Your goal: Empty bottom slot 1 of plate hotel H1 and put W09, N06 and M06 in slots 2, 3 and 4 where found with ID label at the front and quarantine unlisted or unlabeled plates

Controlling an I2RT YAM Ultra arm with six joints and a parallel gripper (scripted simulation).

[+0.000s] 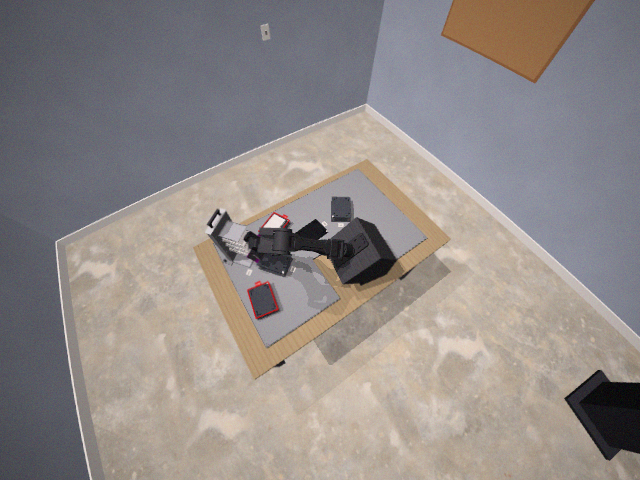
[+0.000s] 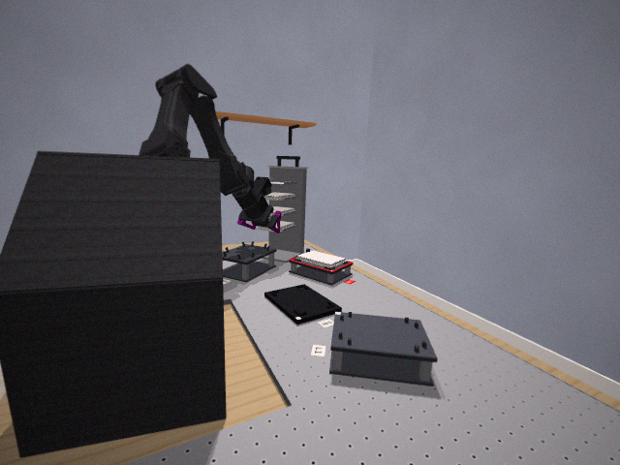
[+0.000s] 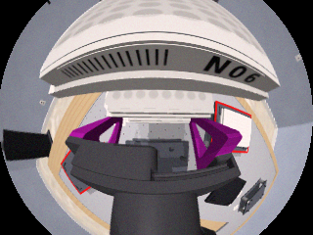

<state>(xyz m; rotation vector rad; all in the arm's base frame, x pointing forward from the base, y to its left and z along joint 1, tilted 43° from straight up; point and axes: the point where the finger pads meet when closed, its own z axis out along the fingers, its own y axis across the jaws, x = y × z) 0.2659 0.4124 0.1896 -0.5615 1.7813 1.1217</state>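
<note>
The plate hotel H1 is 10 cm to the left of my hand, 9 cm ahead of it and 5 cm above it. Also, from my hand: red-rimmed nest 26 cm behind, 8 cm below, 4 cm to the left.
</note>
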